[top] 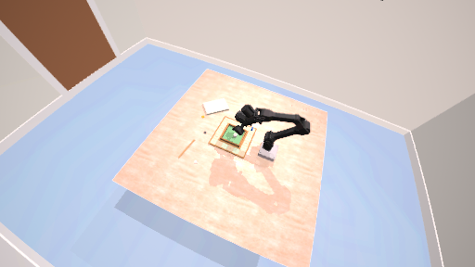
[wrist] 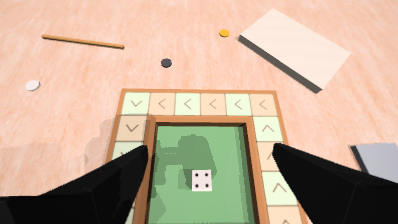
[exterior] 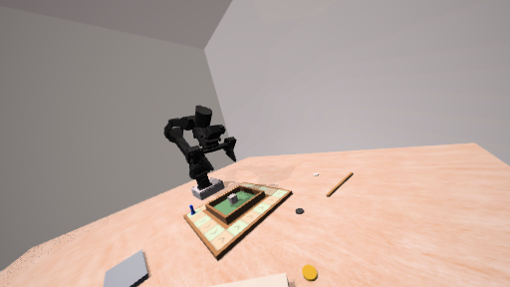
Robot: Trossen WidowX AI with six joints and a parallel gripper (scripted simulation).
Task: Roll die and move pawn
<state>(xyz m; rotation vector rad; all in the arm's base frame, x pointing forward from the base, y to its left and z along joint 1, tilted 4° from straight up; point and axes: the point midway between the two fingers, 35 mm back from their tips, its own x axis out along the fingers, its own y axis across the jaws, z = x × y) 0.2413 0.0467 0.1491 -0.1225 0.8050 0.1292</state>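
Now: gripper tip 130 mm to the left of the blue pawn, 130 mm above it and 100 mm past it. Round my gripper tip: grey block (290 mm to the right, 150 mm below, 20 mm ahead); black disc (200 mm ahead, 150 mm below, 100 mm to the left); die (130 mm below, 20 mm behind).
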